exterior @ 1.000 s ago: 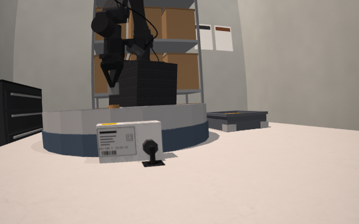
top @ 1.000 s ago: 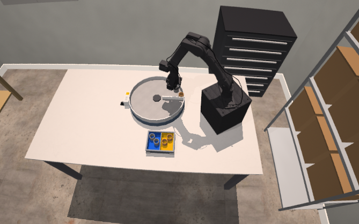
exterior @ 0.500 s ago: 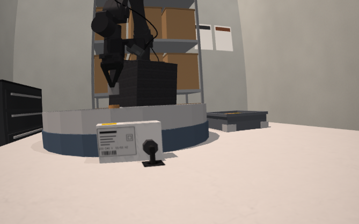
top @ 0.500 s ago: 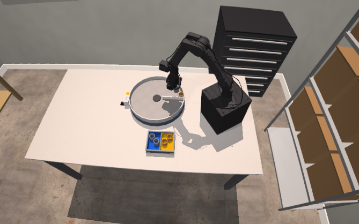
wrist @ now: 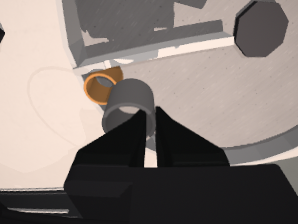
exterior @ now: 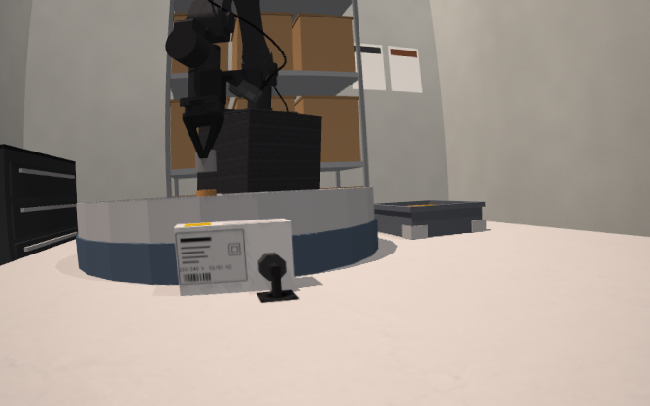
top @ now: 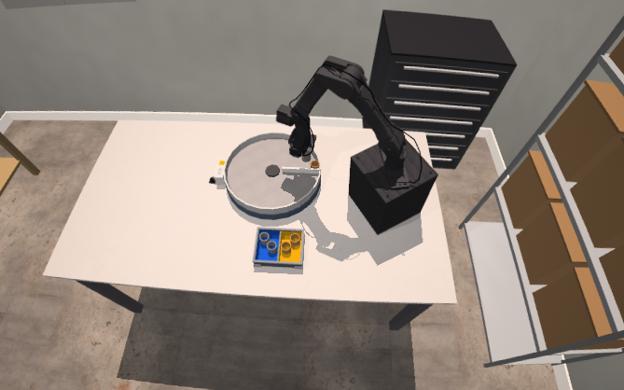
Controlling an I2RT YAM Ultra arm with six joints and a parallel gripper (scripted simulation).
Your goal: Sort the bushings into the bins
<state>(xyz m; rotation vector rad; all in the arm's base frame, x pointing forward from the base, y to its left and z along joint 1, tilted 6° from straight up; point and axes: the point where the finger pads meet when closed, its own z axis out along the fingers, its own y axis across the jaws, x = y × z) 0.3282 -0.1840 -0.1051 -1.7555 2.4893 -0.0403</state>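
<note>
Now: the blue bin 350 mm to the left of my hand, 160 mm ahead of it and 140 mm below it. From my hand the other things lie so: yellow bin (370 mm to the left, 140 mm below, 80 mm ahead); then round grey turntable (130 mm ahead, 100 mm below, 10 mm to the left).
</note>
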